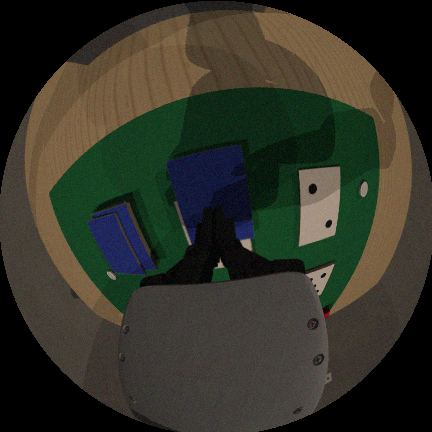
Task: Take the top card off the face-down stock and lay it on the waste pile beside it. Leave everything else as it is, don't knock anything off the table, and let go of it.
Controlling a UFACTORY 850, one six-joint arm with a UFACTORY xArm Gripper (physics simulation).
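My gripper (216,218) is shut with nothing between its fingers. Its tips are over the lower middle of a blue face-down card (207,175); whether they touch it cannot be told. That card lies over white face-up cards (183,222), whose edges show at its lower left and below, partly hidden by the fingers; this looks like the waste pile. To the left, a small stack of blue face-down cards (111,245) looks like the stock. Its upper blue card is shifted to the left of the blue card (131,232) under it.
A white card with two black dots (318,207) lies right on the green mat (280,115). A card with several dots (321,281) is partly hidden below it. White discs (363,189) (111,275) lie at both sides. A red thing (326,312) shows beside the gripper body. Wooden table lies beyond the mat.
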